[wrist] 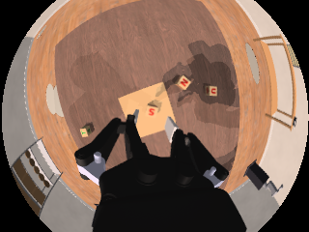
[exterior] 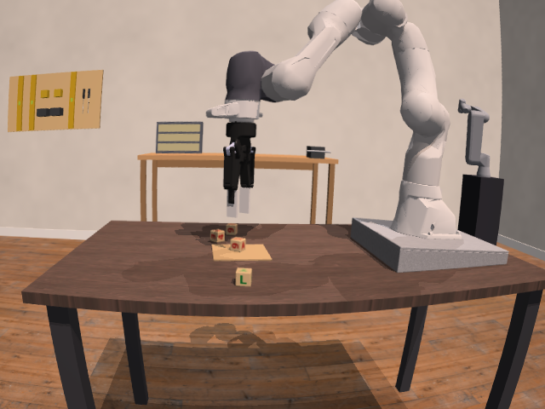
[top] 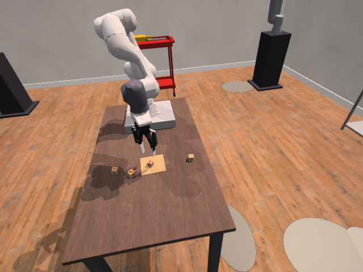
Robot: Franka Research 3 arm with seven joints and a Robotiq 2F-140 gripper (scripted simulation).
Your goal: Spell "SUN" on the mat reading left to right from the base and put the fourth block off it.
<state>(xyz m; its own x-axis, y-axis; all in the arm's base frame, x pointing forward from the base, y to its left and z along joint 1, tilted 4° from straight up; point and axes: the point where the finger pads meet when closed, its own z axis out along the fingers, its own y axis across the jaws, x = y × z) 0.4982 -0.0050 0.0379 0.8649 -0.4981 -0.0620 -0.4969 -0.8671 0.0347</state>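
Right now my hand is 11 cm above the S block. Also, from my hand: mat 12 cm below, 1 cm to the left, 1 cm behind; N block 11 cm to the right, 11 cm below, 5 cm ahead; U block 20 cm to the right, 11 cm below, 1 cm ahead.
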